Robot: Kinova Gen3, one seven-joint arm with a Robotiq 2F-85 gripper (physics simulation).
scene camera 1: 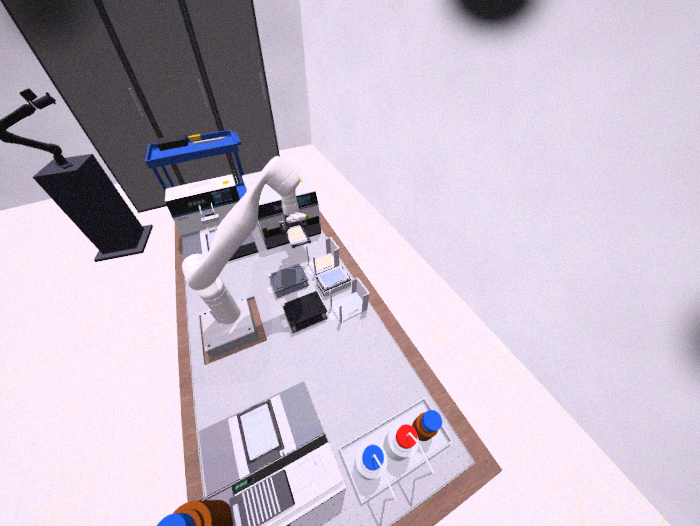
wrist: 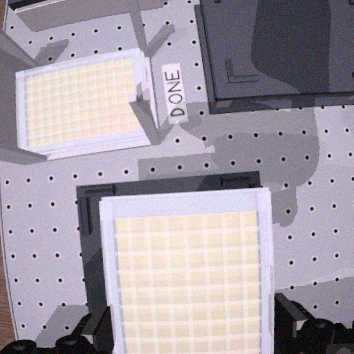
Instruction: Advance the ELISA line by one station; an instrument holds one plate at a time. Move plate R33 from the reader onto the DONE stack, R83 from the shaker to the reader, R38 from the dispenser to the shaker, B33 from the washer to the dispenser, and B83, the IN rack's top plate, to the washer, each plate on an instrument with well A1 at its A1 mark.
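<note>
A yellow-welled plate lies over the dark carrier in front of the back right instrument; its label does not show. My gripper is around this plate, with a finger against each long side, and appears shut on it. Another yellow-welled plate lies between upright guides beside the DONE label. A blue-topped plate sits nearer the camera. A pale plate lies on the front instrument. Plate names and A1 marks cannot be read.
A dark grey block stands beside the DONE stack, with a black block nearer the camera. A white rack with upright guides stands right of the black block. Another instrument is at back left. Bottles stand front right.
</note>
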